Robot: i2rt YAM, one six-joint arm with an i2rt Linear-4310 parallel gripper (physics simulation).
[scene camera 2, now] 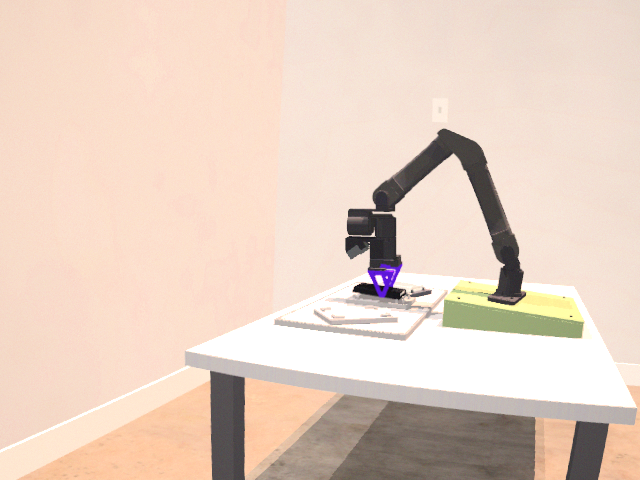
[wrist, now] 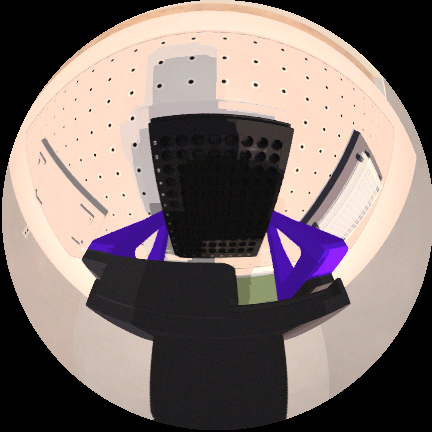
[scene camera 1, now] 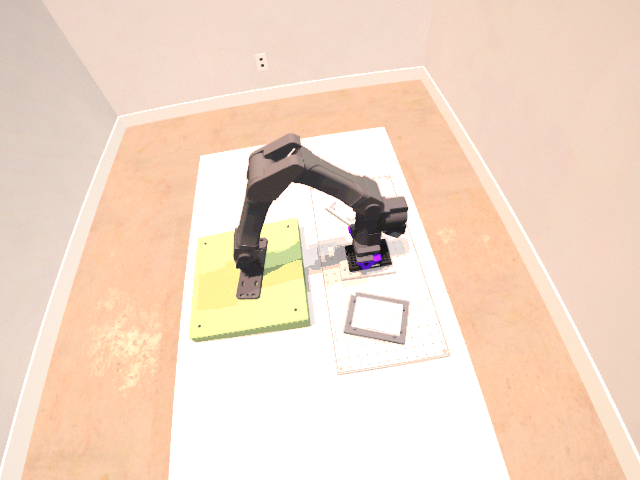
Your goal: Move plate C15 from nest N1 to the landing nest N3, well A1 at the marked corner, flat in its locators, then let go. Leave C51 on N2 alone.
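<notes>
The black well plate, taken as C15 (scene camera 1: 384, 253) (scene camera 2: 364, 289) (wrist: 220, 167), is between the purple fingers of my gripper (scene camera 1: 368, 254) (scene camera 2: 381, 292) (wrist: 217, 214), which is shut on its two sides. It sits over a pale nest (scene camera 1: 382, 272) (scene camera 2: 413, 304) and covers most of it. In scene camera 2 the plate looks slightly above the nest; contact with the locators cannot be made out. Small pale marks run along the plate's left edge in the wrist view; the marked corner is hidden. The white plate C51 (scene camera 1: 378, 316) (wrist: 352, 197) rests in the grey nest N2 (scene camera 1: 374, 337).
A pale nest without a plate (scene camera 1: 338, 213) (wrist: 75, 180) lies at an angle on the far side. The nests stand on a perforated pale board (scene camera 1: 356, 360) (scene camera 2: 305, 322). The arm's base stands on a yellow-green block (scene camera 1: 227, 317) (scene camera 2: 480, 316) beside the board.
</notes>
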